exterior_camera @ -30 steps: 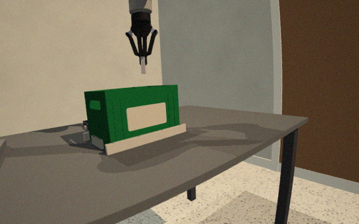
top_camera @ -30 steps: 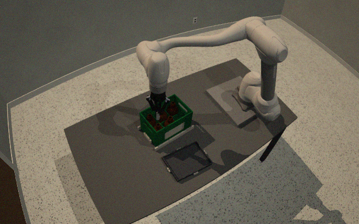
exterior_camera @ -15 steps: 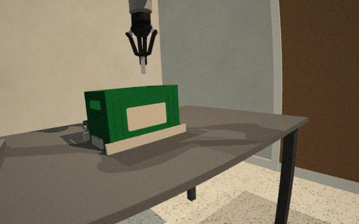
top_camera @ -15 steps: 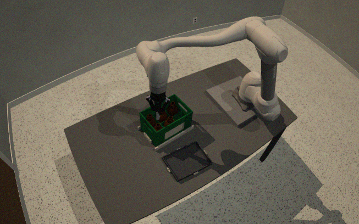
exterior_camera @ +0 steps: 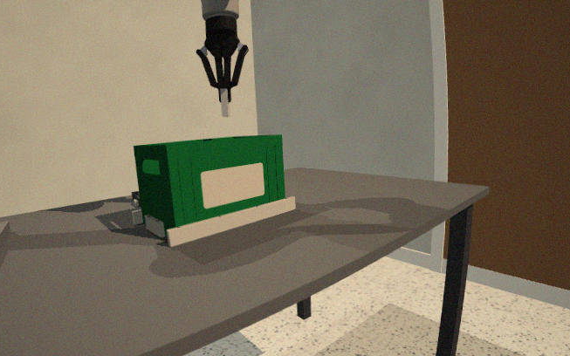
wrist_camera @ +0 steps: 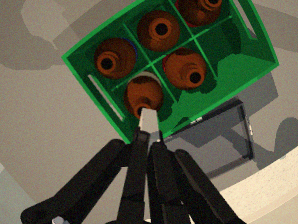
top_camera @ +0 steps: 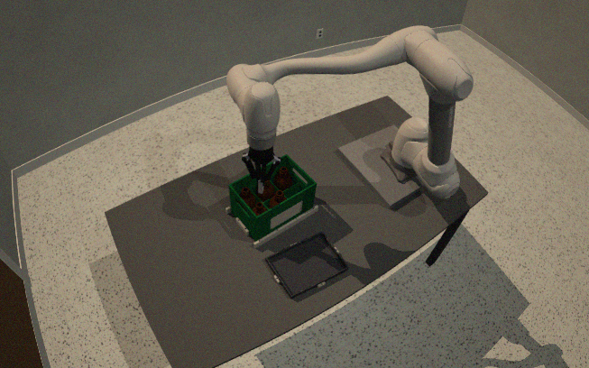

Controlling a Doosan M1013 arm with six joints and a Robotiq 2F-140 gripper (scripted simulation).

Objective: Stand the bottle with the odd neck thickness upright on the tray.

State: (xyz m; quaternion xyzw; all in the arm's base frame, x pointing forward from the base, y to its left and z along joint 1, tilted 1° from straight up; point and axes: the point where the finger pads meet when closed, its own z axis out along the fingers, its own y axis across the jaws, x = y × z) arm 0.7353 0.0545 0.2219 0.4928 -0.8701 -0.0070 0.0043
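My hand is 6 cm past the crate, 5 cm to the left of it and 18 cm above it. Round my hand: bottle (1 cm ahead, 1 cm to the left, 17 cm below); then black tray (9 cm behind, 23 cm to the left, 25 cm below).
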